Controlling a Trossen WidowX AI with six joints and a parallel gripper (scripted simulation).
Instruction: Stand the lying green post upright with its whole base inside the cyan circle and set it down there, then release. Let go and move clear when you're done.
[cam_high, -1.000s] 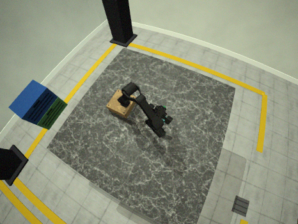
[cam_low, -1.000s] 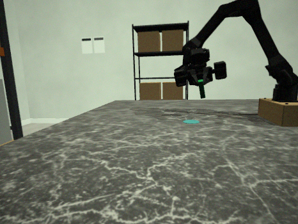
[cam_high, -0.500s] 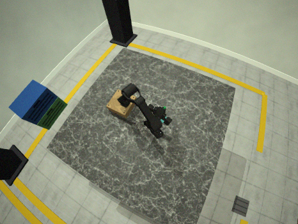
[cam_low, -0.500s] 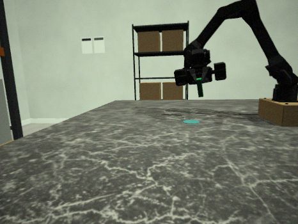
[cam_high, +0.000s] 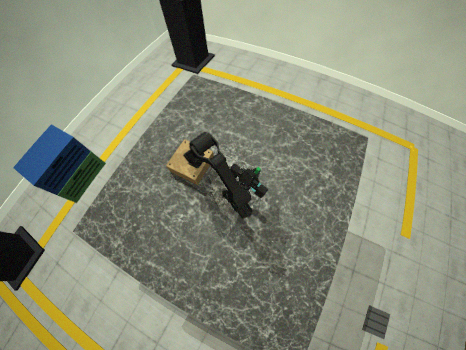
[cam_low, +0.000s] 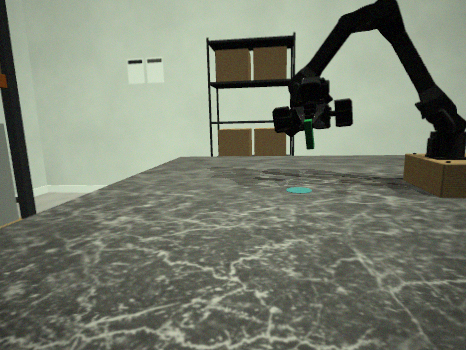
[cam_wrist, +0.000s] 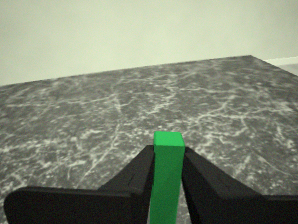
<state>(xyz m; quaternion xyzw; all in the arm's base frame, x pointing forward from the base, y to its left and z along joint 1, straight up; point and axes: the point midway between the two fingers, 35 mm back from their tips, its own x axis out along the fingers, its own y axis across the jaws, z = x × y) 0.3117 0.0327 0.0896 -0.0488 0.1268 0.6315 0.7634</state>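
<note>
Now: hand 16 cm above the cyan circle, 2 cm short of it and 1 cm to the right of it. The rest, counted from my hand: green post 3 cm below, 2 cm to the left.
</note>
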